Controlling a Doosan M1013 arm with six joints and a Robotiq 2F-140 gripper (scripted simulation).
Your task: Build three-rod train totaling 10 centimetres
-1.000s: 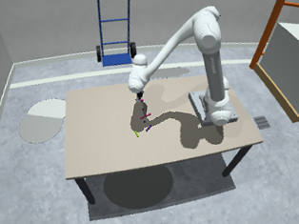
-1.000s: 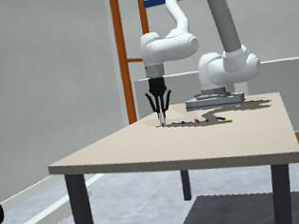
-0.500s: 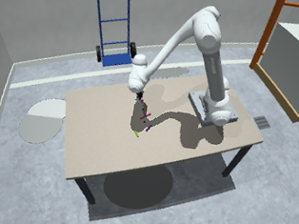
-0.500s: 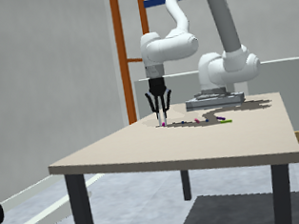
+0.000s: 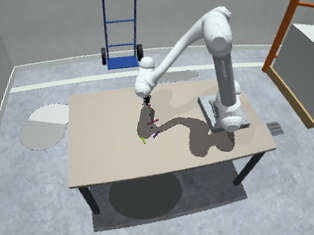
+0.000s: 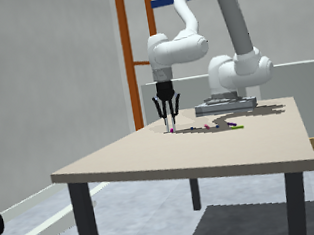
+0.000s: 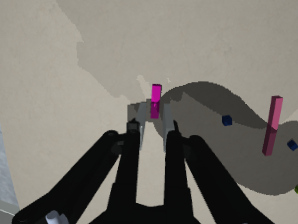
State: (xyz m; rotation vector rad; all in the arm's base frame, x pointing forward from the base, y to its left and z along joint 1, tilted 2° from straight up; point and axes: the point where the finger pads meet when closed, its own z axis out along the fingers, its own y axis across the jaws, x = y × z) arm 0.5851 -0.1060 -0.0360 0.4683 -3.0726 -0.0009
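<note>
Now: hand 280 mm to the right of the purple rod, 50 mm past it and 30 mm above it. Also, from my hand: lime rod: 320 mm to the left, 40 mm ahead, 30 mm below; pink rod: 160 mm to the left, 40 mm behind, 30 mm below.
</note>
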